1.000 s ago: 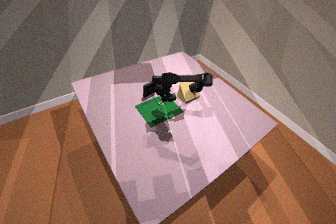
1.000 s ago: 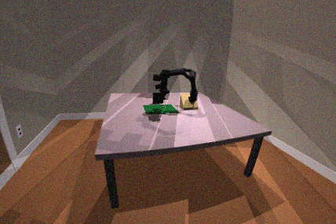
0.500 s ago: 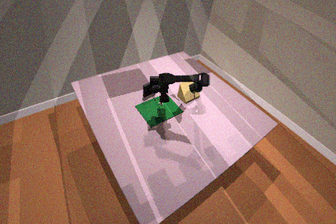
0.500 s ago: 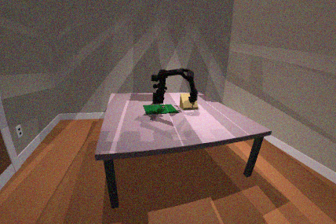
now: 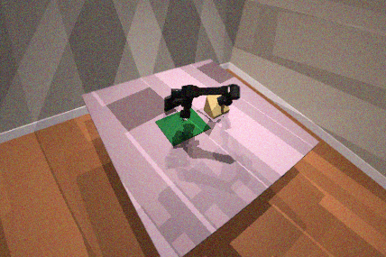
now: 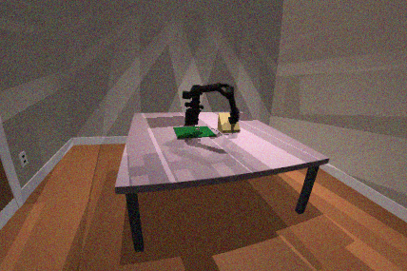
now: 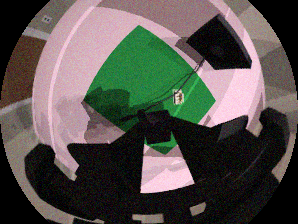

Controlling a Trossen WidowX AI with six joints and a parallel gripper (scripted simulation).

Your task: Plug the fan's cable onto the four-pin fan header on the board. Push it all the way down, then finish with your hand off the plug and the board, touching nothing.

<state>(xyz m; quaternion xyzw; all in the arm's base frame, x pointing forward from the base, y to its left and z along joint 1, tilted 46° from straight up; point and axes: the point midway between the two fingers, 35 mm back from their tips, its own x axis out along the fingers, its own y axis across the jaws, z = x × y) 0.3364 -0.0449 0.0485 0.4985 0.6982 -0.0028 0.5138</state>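
Right now the green board is 12 cm below my gripper tip and 2 cm to the right of it. Also, from my gripper tip: four-pin header: 11 cm below, 5 cm to the right, 5 cm behind; then dark plug: 1 cm to the left, 1 cm behind; then black fan: 20 cm to the right, 5 cm below, 4 cm behind.
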